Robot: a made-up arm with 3 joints. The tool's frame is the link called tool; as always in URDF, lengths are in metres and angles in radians. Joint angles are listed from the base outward. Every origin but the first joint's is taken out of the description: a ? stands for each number. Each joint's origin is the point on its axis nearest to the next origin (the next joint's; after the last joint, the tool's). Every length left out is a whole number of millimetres.
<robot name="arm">
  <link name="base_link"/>
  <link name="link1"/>
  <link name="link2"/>
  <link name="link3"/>
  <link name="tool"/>
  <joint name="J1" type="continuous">
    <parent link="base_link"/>
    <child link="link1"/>
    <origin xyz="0 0 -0.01"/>
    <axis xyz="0 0 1"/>
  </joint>
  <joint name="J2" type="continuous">
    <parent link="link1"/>
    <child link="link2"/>
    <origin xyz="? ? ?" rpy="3.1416 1.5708 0"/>
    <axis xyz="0 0 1"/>
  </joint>
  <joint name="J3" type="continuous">
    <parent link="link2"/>
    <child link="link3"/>
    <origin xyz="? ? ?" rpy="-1.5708 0 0"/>
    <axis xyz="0 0 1"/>
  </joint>
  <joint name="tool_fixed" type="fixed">
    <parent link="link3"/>
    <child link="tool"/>
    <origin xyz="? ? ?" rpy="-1.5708 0 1.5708"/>
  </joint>
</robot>
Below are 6 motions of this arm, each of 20 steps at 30 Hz.
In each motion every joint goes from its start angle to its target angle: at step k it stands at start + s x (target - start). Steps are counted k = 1, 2, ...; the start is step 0. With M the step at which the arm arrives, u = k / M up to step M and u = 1 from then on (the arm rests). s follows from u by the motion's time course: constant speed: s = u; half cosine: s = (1 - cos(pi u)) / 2; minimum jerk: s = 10 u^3 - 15 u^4 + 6 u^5.
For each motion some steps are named. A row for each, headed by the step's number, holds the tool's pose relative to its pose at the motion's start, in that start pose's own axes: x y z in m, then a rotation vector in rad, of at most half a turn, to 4 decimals.
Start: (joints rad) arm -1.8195 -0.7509 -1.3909
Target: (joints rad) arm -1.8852 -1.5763 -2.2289
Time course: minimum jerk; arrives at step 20
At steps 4, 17, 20:
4: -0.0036 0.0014 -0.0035 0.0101 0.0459 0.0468
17: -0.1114 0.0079 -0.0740 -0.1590 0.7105 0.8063
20: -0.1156 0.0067 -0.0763 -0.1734 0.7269 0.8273

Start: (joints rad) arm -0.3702 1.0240 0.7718
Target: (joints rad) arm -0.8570 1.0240 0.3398
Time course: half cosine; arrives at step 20
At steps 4, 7, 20:
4: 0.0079 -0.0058 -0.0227 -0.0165 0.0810 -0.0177
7: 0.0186 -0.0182 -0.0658 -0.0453 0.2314 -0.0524
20: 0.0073 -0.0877 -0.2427 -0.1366 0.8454 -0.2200

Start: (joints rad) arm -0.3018 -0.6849 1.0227
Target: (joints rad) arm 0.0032 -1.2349 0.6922
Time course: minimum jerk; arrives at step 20
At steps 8, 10, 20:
8: 0.0127 -0.0214 -0.0031 0.1560 0.1722 -0.1048
10: 0.0174 -0.0341 -0.0093 0.2466 0.2762 -0.1607
20: 0.0185 -0.0657 -0.0405 0.4967 0.5743 -0.3001

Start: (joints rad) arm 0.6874 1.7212 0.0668
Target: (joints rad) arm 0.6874 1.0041 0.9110
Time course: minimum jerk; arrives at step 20
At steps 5, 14, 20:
5: -0.0067 -0.0117 0.0200 0.0738 -0.0873 -0.0082
14: -0.0762 -0.1351 0.1030 0.5593 -0.6848 -0.2498
20: -0.0953 -0.1650 0.1054 0.6516 -0.8069 -0.3466

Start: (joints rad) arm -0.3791 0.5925 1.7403
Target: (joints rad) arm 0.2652 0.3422 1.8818
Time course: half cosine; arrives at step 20
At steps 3, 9, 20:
3: 0.0049 0.0005 0.0111 0.0265 -0.0271 -0.0185
9: 0.0308 -0.0055 0.0864 0.2080 -0.1991 -0.1492
20: 0.0463 -0.0456 0.1980 0.5048 -0.4278 -0.3734

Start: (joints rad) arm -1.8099 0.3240 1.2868
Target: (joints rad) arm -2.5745 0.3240 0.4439
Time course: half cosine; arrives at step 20
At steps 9, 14, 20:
9: 0.0198 -0.0756 -0.1348 -0.2760 0.4554 -0.1373
14: 0.0002 -0.1836 -0.2289 -0.4827 0.8433 -0.3436
20: -0.0254 -0.2539 -0.2632 -0.5779 1.0474 -0.4922

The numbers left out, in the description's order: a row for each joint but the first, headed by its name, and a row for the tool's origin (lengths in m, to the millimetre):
J2: 0.196 0.105 0
J3: -0.057 -0.142 0
tool: -0.079 0.117 0

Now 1 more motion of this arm.
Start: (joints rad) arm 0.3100 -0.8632 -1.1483
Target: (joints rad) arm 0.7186 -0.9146 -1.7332
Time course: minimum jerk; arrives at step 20
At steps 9, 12, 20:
9: 0.0271 0.0306 -0.0810 -0.0961 0.3652 0.0521
12: 0.0321 0.0456 -0.1404 -0.1678 0.6132 0.0743
20: 0.0245 0.0561 -0.2090 -0.2564 0.8987 0.0862

